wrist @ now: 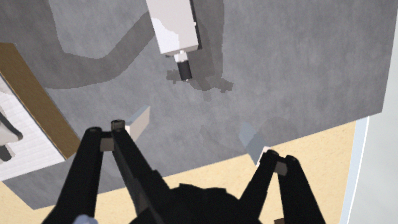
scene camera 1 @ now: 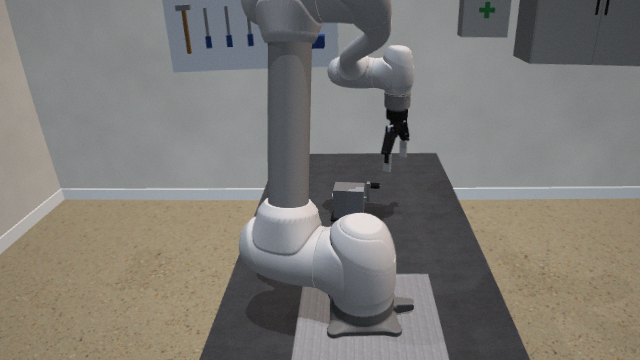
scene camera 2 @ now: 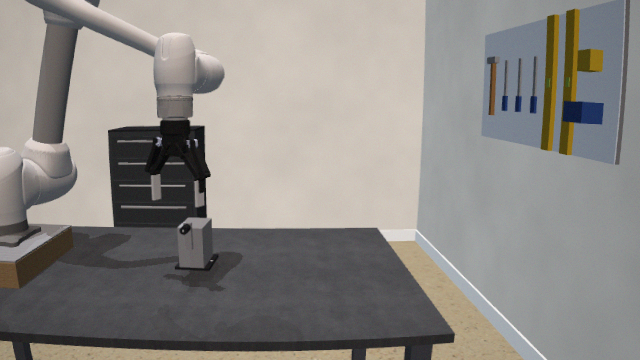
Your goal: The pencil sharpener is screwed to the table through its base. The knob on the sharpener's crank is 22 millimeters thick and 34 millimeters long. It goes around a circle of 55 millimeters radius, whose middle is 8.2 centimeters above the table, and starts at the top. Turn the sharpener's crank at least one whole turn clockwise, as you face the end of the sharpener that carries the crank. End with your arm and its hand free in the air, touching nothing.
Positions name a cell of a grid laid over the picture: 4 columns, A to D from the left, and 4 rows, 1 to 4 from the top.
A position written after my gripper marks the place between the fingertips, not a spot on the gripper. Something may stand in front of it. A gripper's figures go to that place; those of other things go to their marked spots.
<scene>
My gripper (scene camera 1: C2) is 155 cm from the lens. A grey pencil sharpener (scene camera 1: C3) is 158 cm from the lens.
</scene>
